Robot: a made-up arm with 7 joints. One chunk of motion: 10 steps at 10 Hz.
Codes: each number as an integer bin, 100 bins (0 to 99) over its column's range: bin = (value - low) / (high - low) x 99, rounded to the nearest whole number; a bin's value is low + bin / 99 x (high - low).
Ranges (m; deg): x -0.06..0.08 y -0.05..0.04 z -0.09..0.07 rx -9..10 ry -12..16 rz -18..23
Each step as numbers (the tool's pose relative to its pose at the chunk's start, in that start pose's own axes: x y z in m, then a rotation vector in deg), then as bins.
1 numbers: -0.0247 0.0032 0.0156 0.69 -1.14 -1.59
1 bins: 25 59 65 50 38 40
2 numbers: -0.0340 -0.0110 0.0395 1.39 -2.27 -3.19
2 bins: 18 43 80 54 34 36
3 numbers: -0.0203 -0.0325 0.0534 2.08 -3.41 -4.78
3 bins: 28 19 89 58 30 32
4 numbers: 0.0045 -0.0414 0.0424 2.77 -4.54 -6.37
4 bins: 46 9 82 61 26 28
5 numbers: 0.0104 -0.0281 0.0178 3.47 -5.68 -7.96
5 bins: 50 24 67 65 22 24
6 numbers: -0.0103 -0.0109 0.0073 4.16 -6.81 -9.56
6 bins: 35 43 60 69 18 20
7 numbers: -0.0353 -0.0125 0.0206 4.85 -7.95 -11.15
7 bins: 17 41 68 72 14 17
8 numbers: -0.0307 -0.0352 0.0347 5.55 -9.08 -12.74
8 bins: 21 16 77 76 10 13
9 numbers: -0.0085 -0.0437 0.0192 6.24 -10.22 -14.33
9 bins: 36 7 68 79 6 9
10 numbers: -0.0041 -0.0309 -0.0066 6.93 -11.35 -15.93
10 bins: 40 21 52 83 2 5
